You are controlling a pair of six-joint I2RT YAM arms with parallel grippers.
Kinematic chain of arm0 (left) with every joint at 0, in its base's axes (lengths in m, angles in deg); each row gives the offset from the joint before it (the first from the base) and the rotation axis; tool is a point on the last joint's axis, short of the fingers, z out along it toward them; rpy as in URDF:
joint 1: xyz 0 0 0.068 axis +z
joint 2: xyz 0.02 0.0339 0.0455 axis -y
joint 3: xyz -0.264 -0.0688 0 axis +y
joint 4: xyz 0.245 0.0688 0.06 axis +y
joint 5: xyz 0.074 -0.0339 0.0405 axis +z
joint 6: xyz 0.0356 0 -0.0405 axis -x
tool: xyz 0 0 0 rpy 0 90 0
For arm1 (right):
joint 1: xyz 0 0 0.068 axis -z
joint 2: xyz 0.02 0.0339 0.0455 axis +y
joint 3: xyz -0.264 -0.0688 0 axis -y
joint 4: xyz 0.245 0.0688 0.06 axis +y
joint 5: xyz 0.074 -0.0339 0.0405 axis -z
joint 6: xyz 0.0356 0 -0.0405 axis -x
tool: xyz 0 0 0 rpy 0 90 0
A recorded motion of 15 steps. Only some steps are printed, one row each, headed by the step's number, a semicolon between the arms.
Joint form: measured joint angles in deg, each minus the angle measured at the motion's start. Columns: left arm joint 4, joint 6, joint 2, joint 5, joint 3, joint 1; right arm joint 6, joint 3, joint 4, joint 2, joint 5, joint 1.
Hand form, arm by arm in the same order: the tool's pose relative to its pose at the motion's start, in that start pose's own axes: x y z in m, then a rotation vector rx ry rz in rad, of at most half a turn. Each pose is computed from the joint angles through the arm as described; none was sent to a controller.
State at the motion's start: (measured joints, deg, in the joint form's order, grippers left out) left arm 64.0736 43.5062 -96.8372 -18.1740 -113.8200 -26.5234; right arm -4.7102 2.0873 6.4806 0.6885 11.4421 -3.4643
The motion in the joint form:
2: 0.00 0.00 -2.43 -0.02 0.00 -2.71; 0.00 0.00 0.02 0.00 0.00 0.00
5: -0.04 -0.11 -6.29 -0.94 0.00 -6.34; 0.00 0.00 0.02 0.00 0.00 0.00
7: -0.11 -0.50 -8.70 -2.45 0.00 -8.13; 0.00 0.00 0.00 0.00 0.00 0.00
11: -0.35 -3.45 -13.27 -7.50 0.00 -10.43; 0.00 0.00 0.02 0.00 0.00 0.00
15: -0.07 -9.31 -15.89 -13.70 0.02 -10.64; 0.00 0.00 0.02 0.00 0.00 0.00
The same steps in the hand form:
2: 0.0075 -0.0069 0.0227 -0.0122 0.0591 0.0203; 0.0000 0.0000 0.0000 0.0000 0.0003 -0.0001
5: 0.0203 -0.0154 0.0572 -0.0264 0.1547 0.0477; 0.0000 0.0000 0.0000 0.0000 0.0003 -0.0001
7: 0.0283 -0.0188 0.0778 -0.0264 0.2197 0.0637; 0.0000 0.0000 0.0000 0.0000 0.0000 0.0000
11: 0.0415 -0.0209 0.1145 0.0020 0.3558 0.1118; 0.0000 0.0000 0.0000 0.0000 0.0003 -0.0001
15: 0.0460 -0.0176 0.1330 0.0699 0.4623 0.1813; 0.0000 0.0000 0.0000 0.0000 0.0003 -0.0001

